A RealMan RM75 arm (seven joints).
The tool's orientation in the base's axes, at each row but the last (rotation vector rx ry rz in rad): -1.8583, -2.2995, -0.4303; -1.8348, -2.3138, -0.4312; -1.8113, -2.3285, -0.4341; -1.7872, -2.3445, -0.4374; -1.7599, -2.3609, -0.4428; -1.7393, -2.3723, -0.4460; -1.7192, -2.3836, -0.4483; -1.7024, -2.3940, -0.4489; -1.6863, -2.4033, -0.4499; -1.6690, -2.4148, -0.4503; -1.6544, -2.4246, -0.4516; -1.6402, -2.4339, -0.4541
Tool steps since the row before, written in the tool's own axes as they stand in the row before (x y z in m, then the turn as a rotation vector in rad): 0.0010, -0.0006, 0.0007, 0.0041, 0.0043, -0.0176; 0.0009, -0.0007, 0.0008, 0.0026, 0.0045, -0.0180; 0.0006, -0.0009, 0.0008, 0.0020, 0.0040, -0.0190; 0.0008, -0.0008, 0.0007, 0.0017, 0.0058, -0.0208; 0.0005, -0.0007, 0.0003, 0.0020, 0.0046, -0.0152; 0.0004, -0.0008, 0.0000, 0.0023, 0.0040, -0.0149; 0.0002, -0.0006, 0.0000, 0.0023, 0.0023, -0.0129; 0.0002, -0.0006, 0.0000, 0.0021, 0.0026, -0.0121; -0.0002, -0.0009, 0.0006, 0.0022, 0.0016, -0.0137; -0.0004, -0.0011, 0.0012, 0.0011, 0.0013, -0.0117; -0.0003, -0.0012, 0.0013, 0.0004, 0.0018, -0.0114; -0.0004, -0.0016, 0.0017, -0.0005, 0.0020, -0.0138
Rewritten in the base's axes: -0.0008, 0.0010, -0.0004, 0.0022, -0.0009, 0.0184; -0.0008, 0.0009, -0.0006, 0.0028, -0.0024, 0.0184; -0.0010, 0.0006, -0.0007, 0.0024, -0.0034, 0.0191; -0.0010, 0.0008, -0.0005, 0.0041, -0.0038, 0.0209; -0.0008, 0.0004, -0.0002, 0.0031, -0.0020, 0.0156; -0.0009, 0.0001, 0.0000, 0.0025, -0.0018, 0.0153; -0.0006, 0.0000, 0.0000, 0.0009, -0.0016, 0.0132; -0.0006, 0.0000, 0.0000, 0.0013, -0.0014, 0.0124; -0.0008, -0.0003, -0.0008, 0.0003, -0.0022, 0.0138; -0.0008, -0.0003, -0.0014, 0.0005, -0.0026, 0.0115; -0.0010, -0.0002, -0.0015, 0.0012, -0.0029, 0.0111; -0.0013, -0.0003, -0.0020, 0.0017, -0.0045, 0.0131
